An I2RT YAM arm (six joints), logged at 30 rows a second.
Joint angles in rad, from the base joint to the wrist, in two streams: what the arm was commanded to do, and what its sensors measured. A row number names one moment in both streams.
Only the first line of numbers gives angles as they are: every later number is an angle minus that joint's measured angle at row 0.
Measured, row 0:
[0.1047, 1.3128, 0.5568, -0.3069, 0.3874, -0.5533]
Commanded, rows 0 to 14:
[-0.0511, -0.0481, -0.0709, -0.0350, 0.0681, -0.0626]
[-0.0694, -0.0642, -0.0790, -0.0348, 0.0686, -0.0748]
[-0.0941, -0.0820, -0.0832, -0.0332, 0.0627, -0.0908]
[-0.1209, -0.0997, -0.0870, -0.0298, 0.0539, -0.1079]
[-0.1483, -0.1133, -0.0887, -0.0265, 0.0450, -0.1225]
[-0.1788, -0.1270, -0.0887, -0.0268, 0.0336, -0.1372]
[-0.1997, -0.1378, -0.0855, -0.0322, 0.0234, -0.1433]
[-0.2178, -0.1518, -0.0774, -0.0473, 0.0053, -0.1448]
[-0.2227, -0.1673, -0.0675, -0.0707, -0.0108, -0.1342]
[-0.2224, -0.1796, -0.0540, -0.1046, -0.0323, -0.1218]
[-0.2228, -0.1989, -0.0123, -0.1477, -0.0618, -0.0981]
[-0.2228, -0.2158, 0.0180, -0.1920, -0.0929, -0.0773]
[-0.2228, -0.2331, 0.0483, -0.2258, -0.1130, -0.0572]
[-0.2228, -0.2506, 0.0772, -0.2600, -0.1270, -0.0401]
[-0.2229, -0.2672, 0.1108, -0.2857, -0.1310, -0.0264]
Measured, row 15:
[-0.2216, -0.2193, 0.0248, -0.1648, -0.0565, -0.0695]
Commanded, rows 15 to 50:
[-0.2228, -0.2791, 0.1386, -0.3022, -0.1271, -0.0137]
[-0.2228, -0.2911, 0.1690, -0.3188, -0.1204, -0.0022]
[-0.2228, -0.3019, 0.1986, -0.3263, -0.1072, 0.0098]
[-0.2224, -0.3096, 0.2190, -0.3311, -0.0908, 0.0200]
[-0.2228, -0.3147, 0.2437, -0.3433, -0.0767, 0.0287]
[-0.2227, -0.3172, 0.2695, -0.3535, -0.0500, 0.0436]
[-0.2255, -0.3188, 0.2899, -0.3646, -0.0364, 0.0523]
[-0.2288, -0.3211, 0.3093, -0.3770, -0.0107, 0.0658]
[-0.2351, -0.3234, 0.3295, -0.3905, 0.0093, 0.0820]
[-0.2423, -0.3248, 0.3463, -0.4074, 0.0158, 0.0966]
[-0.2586, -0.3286, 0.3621, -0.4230, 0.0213, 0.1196]
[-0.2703, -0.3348, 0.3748, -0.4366, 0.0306, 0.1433]
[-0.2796, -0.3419, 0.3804, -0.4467, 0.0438, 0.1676]
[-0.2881, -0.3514, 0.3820, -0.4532, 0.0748, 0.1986]
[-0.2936, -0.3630, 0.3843, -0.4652, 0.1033, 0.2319]
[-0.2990, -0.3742, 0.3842, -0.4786, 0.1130, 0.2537]
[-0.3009, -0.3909, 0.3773, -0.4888, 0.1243, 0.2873]
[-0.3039, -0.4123, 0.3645, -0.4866, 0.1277, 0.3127]
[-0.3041, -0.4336, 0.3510, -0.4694, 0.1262, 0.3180]
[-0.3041, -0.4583, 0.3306, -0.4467, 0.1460, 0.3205]
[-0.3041, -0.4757, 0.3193, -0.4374, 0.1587, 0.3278]
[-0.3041, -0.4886, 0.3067, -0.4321, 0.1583, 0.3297]
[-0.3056, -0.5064, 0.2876, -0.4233, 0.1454, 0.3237]
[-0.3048, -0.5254, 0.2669, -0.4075, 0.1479, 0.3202]
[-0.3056, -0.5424, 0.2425, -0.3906, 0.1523, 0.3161]
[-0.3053, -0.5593, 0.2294, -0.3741, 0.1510, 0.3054]
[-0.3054, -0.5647, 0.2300, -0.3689, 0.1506, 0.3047]
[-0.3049, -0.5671, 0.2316, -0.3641, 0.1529, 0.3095]
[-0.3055, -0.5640, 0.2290, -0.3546, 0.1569, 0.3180]
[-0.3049, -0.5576, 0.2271, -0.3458, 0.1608, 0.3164]
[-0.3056, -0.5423, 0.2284, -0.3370, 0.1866, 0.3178]
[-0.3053, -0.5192, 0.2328, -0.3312, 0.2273, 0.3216]
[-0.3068, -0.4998, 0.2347, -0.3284, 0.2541, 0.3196]
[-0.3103, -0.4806, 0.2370, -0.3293, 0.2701, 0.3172]
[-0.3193, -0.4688, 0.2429, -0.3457, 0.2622, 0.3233]
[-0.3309, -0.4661, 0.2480, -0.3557, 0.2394, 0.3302]
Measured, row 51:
[-0.3101, -0.4879, 0.2323, -0.3593, 0.2060, 0.2990]
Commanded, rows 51 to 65:
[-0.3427, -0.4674, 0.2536, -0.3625, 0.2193, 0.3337]
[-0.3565, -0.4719, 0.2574, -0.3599, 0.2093, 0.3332]
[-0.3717, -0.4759, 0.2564, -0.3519, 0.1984, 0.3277]
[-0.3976, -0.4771, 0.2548, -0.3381, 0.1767, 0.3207]
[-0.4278, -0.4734, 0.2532, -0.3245, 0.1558, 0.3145]
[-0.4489, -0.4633, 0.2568, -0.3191, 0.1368, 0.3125]
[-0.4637, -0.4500, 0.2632, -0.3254, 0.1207, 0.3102]
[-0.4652, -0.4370, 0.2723, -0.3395, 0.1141, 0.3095]
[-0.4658, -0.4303, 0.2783, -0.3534, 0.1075, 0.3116]
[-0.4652, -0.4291, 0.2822, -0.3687, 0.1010, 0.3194]
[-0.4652, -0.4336, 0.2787, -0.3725, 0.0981, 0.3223]
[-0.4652, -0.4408, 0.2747, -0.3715, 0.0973, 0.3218]
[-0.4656, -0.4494, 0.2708, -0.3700, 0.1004, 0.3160]
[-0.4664, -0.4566, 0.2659, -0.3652, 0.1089, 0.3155]
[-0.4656, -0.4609, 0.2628, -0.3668, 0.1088, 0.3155]
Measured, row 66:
[-0.4635, -0.4409, 0.2529, -0.3487, 0.1224, 0.3063]
